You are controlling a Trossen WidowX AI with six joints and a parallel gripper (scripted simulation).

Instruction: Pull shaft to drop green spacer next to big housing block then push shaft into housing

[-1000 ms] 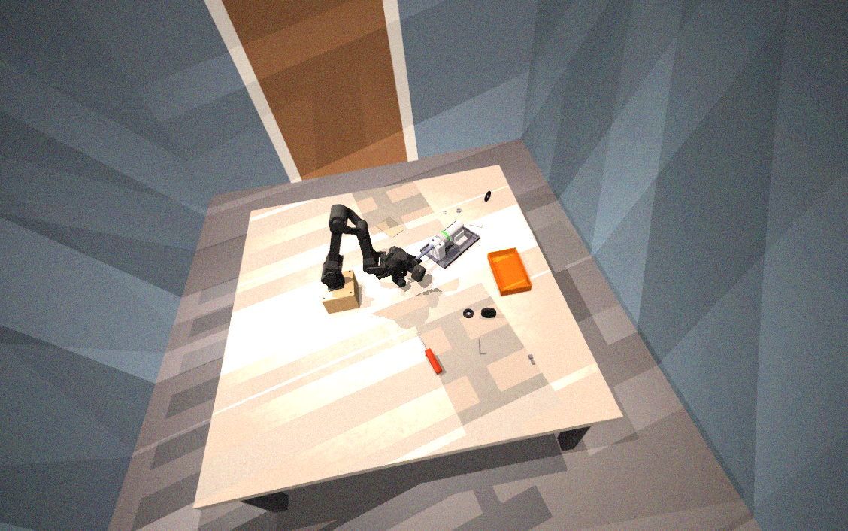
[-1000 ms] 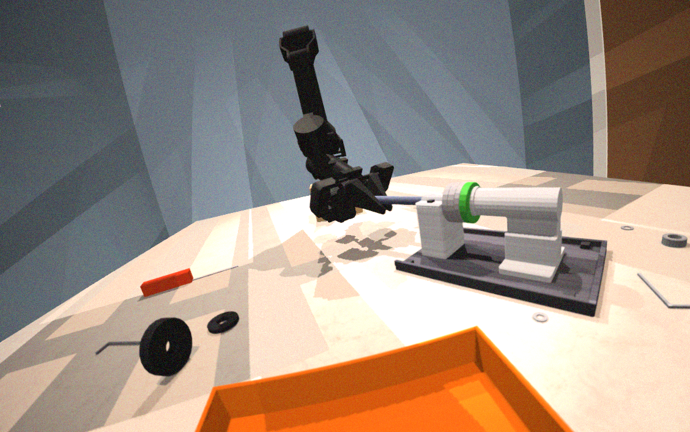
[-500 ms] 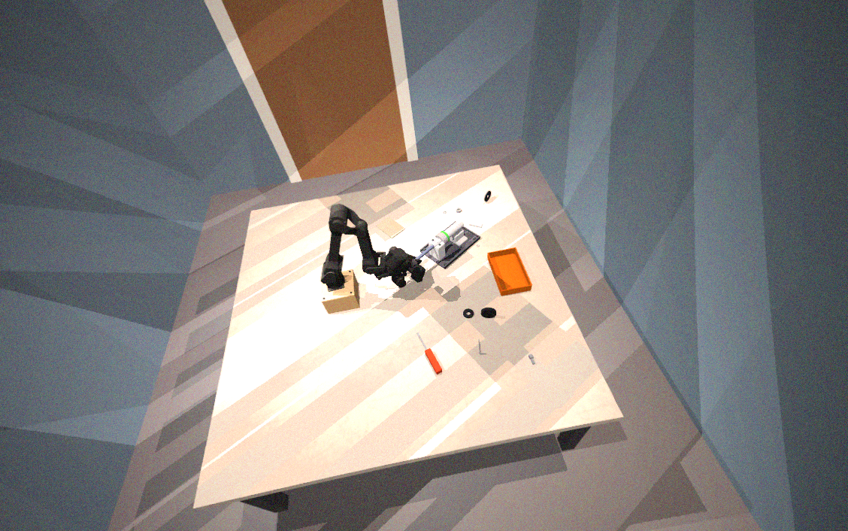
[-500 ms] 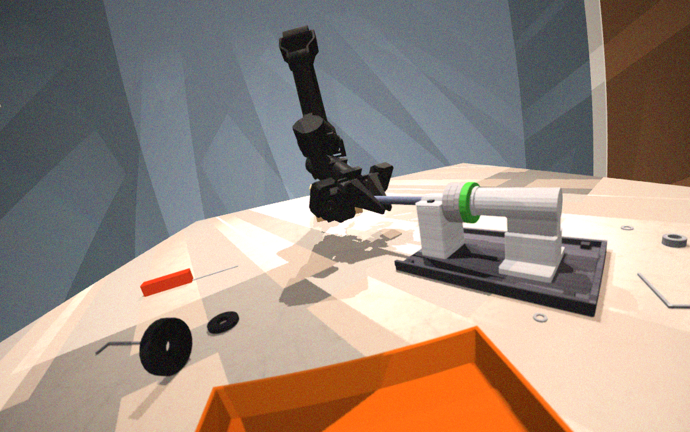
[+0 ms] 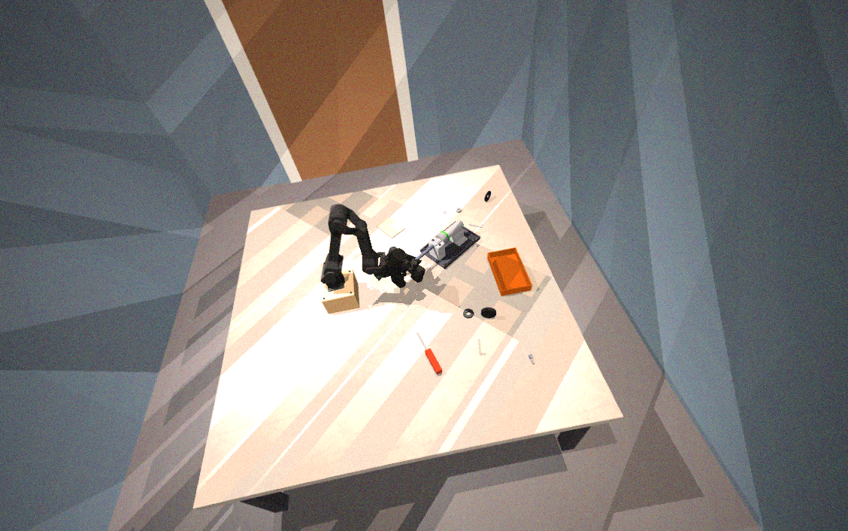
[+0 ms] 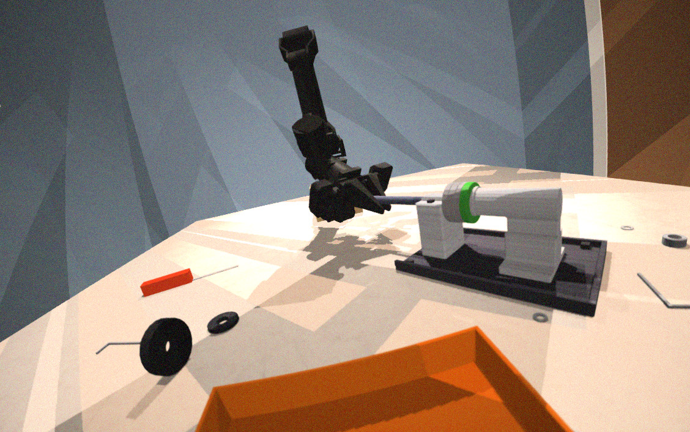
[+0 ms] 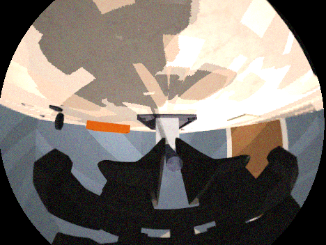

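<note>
Right now the shaft is 5 cm ahead of my gripper tip, 3 cm to the left of it and 2 cm above it. Round my gripper tip: grey spacer: 11 cm ahead, 7 cm to the left, 2 cm above; then green spacer: 13 cm ahead, 8 cm to the left, 2 cm above; then black wheel: 29 cm to the right, 20 cm ahead, 3 cm below.
</note>
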